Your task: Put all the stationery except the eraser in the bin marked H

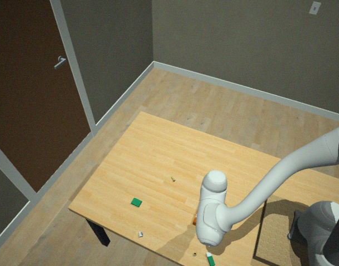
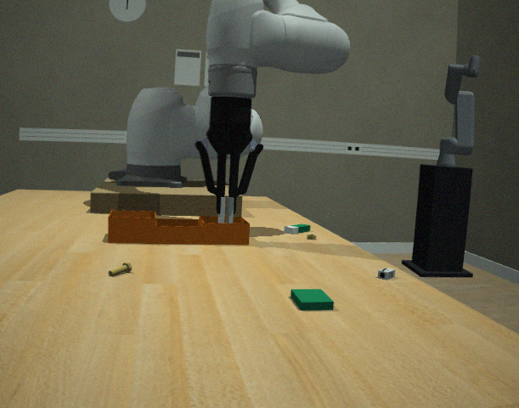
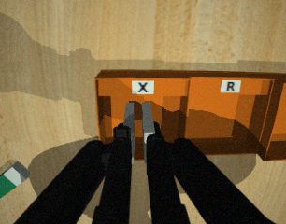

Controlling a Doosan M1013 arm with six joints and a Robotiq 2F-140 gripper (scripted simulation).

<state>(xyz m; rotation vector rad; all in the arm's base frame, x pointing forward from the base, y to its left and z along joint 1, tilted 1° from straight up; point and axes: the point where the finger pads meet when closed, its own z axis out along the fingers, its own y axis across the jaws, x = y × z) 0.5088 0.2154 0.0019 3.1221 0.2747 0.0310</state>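
Now: hand 37 cm short of the green flat pad, 11 cm to the right of it and 4 cm above it. The rest, counted from my hand: white eraser: 15 cm to the left, 12 cm behind, 4 cm below; then orange three-compartment bin: 9 cm to the right, 3 cm below, 2 cm ahead; then small nut: 17 cm to the left, 5 cm below, 5 cm behind.
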